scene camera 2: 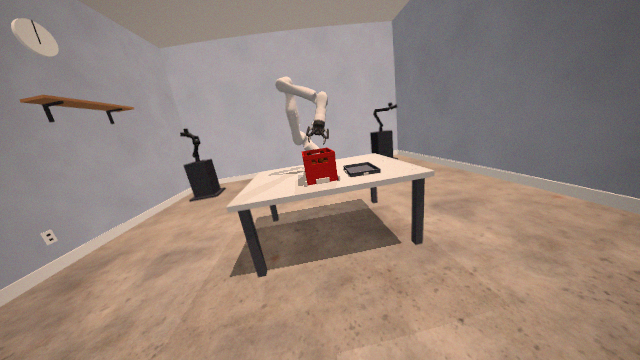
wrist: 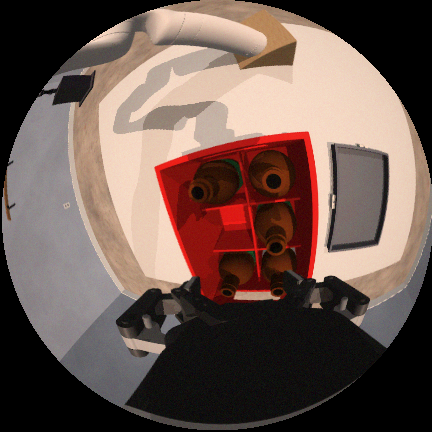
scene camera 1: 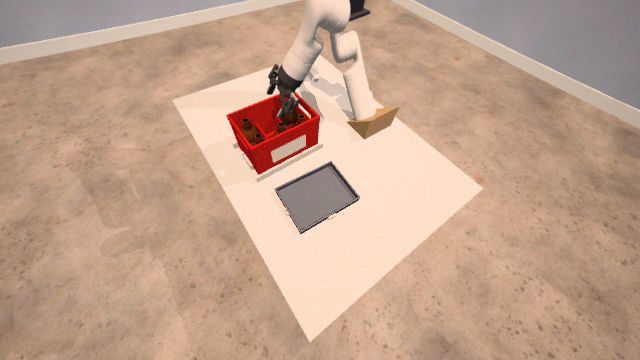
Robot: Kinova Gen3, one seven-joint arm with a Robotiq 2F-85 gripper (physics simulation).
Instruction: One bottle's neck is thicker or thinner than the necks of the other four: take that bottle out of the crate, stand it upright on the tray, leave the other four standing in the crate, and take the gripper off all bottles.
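Pixels of known places: gripper, fingertip midpoint: (scene camera 2: 316, 143) (wrist: 242, 283) (scene camera 1: 274, 104); arm's base, origin of the base link: (wrist: 250, 43) (scene camera 1: 364, 116).
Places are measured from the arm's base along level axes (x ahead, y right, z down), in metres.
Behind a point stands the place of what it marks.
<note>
The red crate (scene camera 1: 264, 161) @(x 0.501, y 0.033, z -0.039 m) (scene camera 2: 320, 172) @(x 0.526, y 0.133, z -0.020 m) (wrist: 314, 210) @(x 0.342, y 0.027, z -0.130 m) holds five upright brown bottles. In the wrist view, one bottle (wrist: 222, 179) @(x 0.295, y 0.137, z -0.077 m) (scene camera 1: 290, 118) @(x 0.314, y 0.131, z -0.066 m) is at upper left, another (wrist: 267, 162) @(x 0.286, y 0.070, z -0.080 m) (scene camera 1: 301, 118) @(x 0.312, y 0.060, z -0.117 m) at upper right, a third (wrist: 274, 224) @(x 0.373, y 0.078, z -0.082 m) (scene camera 1: 281, 128) @(x 0.396, y 0.066, z -0.112 m) at middle right. The lower row has a left bottle (wrist: 237, 270) @(x 0.459, y 0.155, z -0.077 m) (scene camera 1: 246, 122) @(x 0.480, y 0.159, z -0.117 m) and a right bottle (wrist: 280, 267) @(x 0.459, y 0.076, z -0.078 m) (scene camera 1: 258, 137) @(x 0.483, y 0.075, z -0.116 m). The middle-left compartment is empty. I cannot tell which neck differs. My gripper (scene camera 1: 276, 103) @(x 0.387, y 0.111, z -0.180 m) (scene camera 2: 317, 142) @(x 0.387, y 0.111, z -0.180 m) (wrist: 242, 283) @(x 0.387, y 0.111, z -0.180 m) is open and empty above the crate, partly hiding the upper-left bottle in scene camera 1. The grey tray (scene camera 1: 317, 197) @(x 0.415, y -0.168, z 0.040 m) (scene camera 2: 362, 169) @(x 0.412, y -0.176, z 0.040 m) (wrist: 357, 197) @(x 0.402, y -0.144, z 0.040 m) holds no bottle.
The crate walls and inner dividers (wrist: 253, 225) @(x 0.379, y 0.111, z -0.064 m) surround the bottles. A brown wedge-shaped block (scene camera 1: 375, 124) @(x 0.023, y -0.077, z -0.026 m) (wrist: 270, 42) @(x 0.036, y -0.033, z -0.030 m) stands at the arm's base. The tray lies beside the crate's long side on the white table (scene camera 1: 390, 200) @(x 0.204, y -0.347, z 0.045 m) (scene camera 2: 280, 192) @(x 0.556, y 0.381, z 0.045 m).
</note>
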